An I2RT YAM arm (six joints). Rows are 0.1 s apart.
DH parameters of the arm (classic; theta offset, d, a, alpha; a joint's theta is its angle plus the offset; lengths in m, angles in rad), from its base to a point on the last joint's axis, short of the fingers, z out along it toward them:
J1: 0 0.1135 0.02 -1.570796
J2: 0 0 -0.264 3.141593
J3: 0.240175 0 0.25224 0
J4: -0.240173 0 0.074 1.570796
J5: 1.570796 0 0 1.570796
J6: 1.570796 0.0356 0 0
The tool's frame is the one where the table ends.
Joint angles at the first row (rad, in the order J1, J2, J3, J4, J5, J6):
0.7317, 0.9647, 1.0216, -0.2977, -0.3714, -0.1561
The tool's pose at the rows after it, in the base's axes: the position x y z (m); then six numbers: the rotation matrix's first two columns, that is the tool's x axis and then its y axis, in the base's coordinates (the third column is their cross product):
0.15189, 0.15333, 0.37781, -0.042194, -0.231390, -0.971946, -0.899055, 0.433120, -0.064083
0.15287, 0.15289, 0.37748, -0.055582, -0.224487, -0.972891, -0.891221, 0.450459, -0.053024
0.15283, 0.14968, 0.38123, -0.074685, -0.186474, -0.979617, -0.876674, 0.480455, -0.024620
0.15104, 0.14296, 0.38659, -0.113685, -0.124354, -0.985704, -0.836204, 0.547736, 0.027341
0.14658, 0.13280, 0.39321, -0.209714, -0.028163, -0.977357, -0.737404, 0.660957, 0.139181
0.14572, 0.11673, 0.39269, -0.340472, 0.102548, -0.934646, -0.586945, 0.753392, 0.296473
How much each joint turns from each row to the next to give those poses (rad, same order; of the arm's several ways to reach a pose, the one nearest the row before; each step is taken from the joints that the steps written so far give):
-0.0006, 0.0017, -0.0015, -0.0008, 0.0058, 0.0012
-0.0025, 0.0000, -0.0023, 0.0049, 0.0134, 0.0154
-0.0087, -0.0111, -0.0012, 0.0194, 0.0148, 0.0429
-0.0095, -0.0259, -0.0035, 0.0165, 0.0564, 0.0756
-0.0015, -0.0345, 0.0122, -0.0347, 0.1292, 0.1377
-0.0447, -0.0340, 0.0053, -0.0752, 0.0931, 0.1787

